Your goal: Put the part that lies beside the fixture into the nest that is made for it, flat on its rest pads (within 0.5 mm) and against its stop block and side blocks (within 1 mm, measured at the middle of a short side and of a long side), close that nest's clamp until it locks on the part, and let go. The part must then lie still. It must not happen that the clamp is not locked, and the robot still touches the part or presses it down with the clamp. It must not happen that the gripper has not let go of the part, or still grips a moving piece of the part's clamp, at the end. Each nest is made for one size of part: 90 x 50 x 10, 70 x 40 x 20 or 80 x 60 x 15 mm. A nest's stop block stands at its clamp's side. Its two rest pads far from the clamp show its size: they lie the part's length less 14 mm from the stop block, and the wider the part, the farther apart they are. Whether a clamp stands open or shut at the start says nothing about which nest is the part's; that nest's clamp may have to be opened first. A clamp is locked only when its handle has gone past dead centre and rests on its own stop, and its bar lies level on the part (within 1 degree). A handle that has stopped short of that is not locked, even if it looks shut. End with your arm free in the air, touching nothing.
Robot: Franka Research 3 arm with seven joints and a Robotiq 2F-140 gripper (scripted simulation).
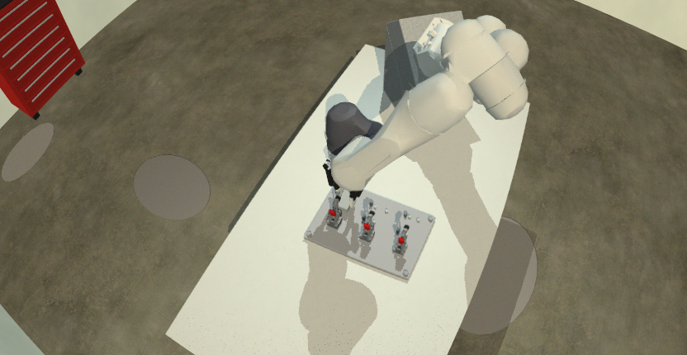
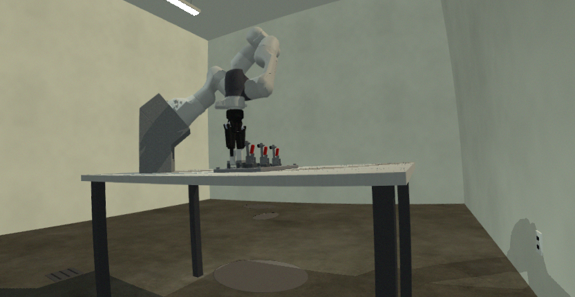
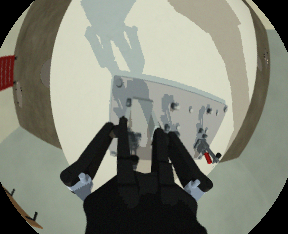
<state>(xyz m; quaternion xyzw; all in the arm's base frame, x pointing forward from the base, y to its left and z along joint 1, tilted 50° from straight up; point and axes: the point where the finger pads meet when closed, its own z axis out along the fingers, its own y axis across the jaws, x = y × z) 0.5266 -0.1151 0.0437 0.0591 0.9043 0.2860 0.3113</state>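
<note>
Now: hand 30 mm above the pale grey part. The rest, counted from my hand: plate (110 mm to the left, 60 mm below, 40 mm ahead).
</note>
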